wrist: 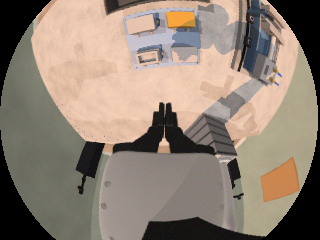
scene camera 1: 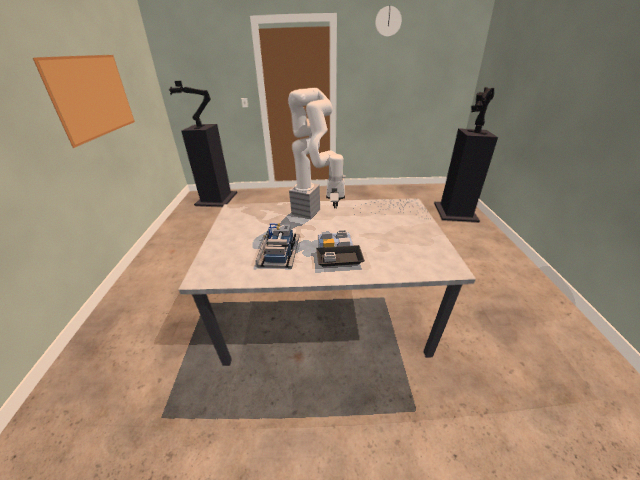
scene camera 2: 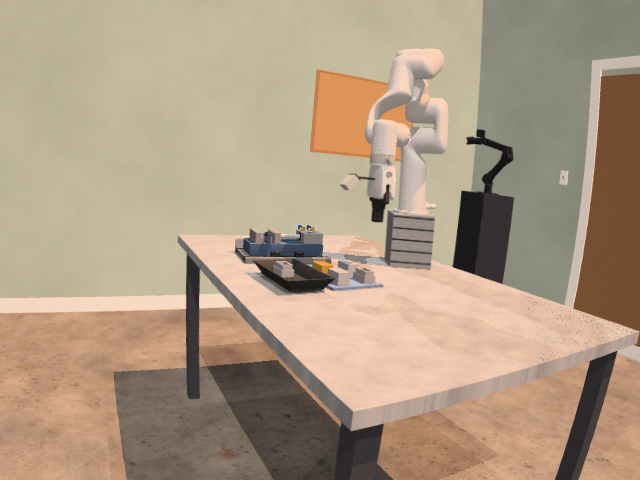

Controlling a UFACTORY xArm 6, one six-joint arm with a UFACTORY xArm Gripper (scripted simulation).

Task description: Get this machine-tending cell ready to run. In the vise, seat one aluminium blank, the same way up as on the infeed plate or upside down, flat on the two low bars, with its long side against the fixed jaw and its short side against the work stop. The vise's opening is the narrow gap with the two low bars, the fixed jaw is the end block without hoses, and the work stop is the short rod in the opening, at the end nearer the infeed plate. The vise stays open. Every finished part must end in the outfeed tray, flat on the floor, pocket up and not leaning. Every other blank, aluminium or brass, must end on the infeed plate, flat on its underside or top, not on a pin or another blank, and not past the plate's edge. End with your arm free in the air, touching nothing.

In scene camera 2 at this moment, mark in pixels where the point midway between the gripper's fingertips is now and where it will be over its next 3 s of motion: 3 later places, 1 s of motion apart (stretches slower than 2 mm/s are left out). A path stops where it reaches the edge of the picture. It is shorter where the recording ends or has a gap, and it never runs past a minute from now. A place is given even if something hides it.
My gripper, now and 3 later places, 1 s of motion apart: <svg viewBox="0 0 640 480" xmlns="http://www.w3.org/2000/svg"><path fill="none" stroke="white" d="M377 222L375 233L374 243L375 234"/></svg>
